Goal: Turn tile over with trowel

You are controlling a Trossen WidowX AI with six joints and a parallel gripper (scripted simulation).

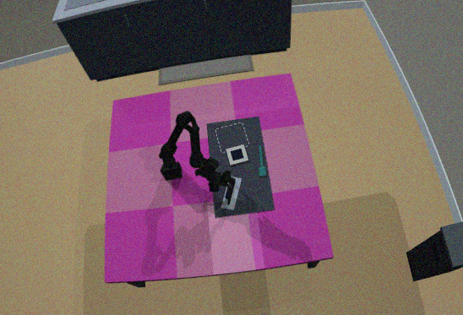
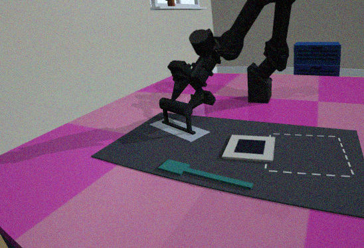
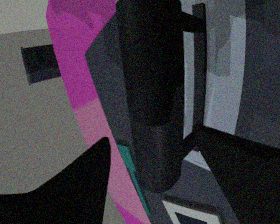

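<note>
My gripper tip is 160 mm to the right of the dark mat, 90 mm above it and 60 mm short of it. From my gripper tip the other things lie so: teal trowel 200 mm ahead, 130 mm to the left, 70 mm below; then tile 220 mm to the left, 70 mm below, 70 mm ahead.
</note>
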